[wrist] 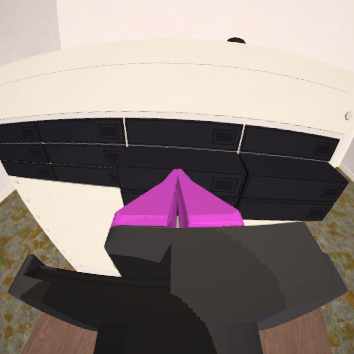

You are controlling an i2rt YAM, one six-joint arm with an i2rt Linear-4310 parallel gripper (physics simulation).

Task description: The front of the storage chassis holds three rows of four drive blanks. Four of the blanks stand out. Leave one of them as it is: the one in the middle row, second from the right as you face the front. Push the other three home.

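Frame: origin at the arm's base, x up, y right, z ahead, level; metres.
Seen in the pictures: gripper, fingertip midpoint: (pixel 176 175).
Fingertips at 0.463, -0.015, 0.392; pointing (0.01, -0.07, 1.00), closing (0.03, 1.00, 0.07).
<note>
Pixels of each thing's top centre, then the offset from my fingertips to it, as dx, dy, dz. "*": a spot on its surface instead. Level surfaces: height alone.
- middle-row right-end blank, middle of its top: (pixel 278 146) +0.005, +0.112, +0.061
- bottom-row right-end blank, middle of its top: (pixel 270 167) -0.024, +0.112, +0.061
- chassis's cream lower front panel, surface spot: (pixel 65 215) * -0.145, -0.202, +0.058
- wooden surface, its level: dx -0.502
My gripper (pixel 176 175) is shut and empty; its magenta fingertips point at the chassis (pixel 150 90) front. They overlap the protruding middle-row blank second from the right (pixel 165 175) in view; contact cannot be told. The middle-row right-end blank (pixel 290 186) stands out. Below it, the bottom-row right-end blank (pixel 280 206) also stands out. The bottom-row blank second from the right (pixel 128 196) stands out too, mostly hidden behind the fingers. The top-row blanks (pixel 175 134) (pixel 285 144) and the two left columns' blanks (pixel 75 131) (pixel 75 153) look flush.
The chassis's cream lower front panel (pixel 65 215) lies below the blanks. A patterned floor (pixel 17 235) shows at both sides, and a wooden surface (pixel 55 332) shows at the bottom. Pale walls stand behind. A small dark round object (pixel 236 40) shows above the chassis's top edge.
</note>
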